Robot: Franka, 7 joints.
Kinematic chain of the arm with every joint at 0, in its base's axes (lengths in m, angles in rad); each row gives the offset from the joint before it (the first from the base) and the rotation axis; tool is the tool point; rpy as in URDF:
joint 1: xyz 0 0 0.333 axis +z
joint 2: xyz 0 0 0 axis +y
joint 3: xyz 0 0 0.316 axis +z
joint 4: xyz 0.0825 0 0 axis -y
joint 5: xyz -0.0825 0 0.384 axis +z
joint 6: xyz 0 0 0 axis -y
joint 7: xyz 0.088 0 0 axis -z
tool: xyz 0 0 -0.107 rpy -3.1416 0 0
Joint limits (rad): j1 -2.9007..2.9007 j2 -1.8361..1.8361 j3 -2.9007..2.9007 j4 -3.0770..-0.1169 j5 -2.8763..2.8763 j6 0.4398..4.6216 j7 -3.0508..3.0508
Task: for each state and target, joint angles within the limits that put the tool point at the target. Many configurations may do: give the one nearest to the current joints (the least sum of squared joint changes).
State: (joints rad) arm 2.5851 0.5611 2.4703 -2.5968 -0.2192 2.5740 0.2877
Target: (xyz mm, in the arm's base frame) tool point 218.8 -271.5 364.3
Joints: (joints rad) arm 2.7147 0.6461 2.6073 -2.8672 -0.2232 2.5039 0.2877
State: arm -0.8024 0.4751 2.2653 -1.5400 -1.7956 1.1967 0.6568
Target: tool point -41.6 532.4 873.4
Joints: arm -0.6460 -0.0609 2.4437 -1.2954 -1.9402 1.5587 0.6568
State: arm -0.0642 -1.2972 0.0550 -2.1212 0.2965 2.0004 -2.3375
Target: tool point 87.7 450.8 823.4
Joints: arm -0.4143 -1.1399 0.8178 -1.7038 0.3537 2.1998 -2.3375
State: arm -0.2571 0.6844 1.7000 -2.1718 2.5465 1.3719 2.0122
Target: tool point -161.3 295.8 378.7
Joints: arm -0.1289 0.7442 1.8701 -3.0037 2.3548 1.3318 2.0122
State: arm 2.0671 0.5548 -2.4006 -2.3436 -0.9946 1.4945 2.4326
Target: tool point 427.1 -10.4 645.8
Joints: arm 2.1946 0.6090 -2.2486 -2.0830 -1.0388 1.5918 2.4326
